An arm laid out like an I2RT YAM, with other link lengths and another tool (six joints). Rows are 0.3 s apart.
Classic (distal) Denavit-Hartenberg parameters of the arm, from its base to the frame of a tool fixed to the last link. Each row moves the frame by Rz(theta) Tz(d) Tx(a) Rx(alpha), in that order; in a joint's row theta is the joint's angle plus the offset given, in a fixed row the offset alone. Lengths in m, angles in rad.
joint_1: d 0.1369  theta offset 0  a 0.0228  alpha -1.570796
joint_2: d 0  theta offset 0  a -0.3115  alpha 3.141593
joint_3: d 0  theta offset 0.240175  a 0.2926  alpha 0
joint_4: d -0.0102  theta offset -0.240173  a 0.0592  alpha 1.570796
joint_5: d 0.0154  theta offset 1.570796  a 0  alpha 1.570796
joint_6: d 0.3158  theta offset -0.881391  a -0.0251  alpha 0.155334
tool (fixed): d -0.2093  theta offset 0  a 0  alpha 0
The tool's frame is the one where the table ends.
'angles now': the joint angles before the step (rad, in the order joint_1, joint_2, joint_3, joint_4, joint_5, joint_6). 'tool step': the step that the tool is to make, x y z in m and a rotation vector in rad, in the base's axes. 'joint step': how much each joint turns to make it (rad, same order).
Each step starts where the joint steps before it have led.
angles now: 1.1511 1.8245 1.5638 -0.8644 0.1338 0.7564
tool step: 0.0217 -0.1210 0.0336 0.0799 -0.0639 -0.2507
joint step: -0.2057 -0.3711 -0.2950 0.0199 0.0350 0.0328
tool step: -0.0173 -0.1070 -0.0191 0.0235 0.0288 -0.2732
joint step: -0.2251 -0.3133 -0.2884 -0.0370 -0.0072 0.0611
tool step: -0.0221 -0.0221 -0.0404 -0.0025 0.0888 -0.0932
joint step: -0.0352 -0.0738 -0.1686 0.0136 -0.0217 0.0782
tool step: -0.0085 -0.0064 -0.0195 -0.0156 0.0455 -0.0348
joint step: -0.0051 -0.0080 -0.0667 0.0088 -0.0029 0.0342
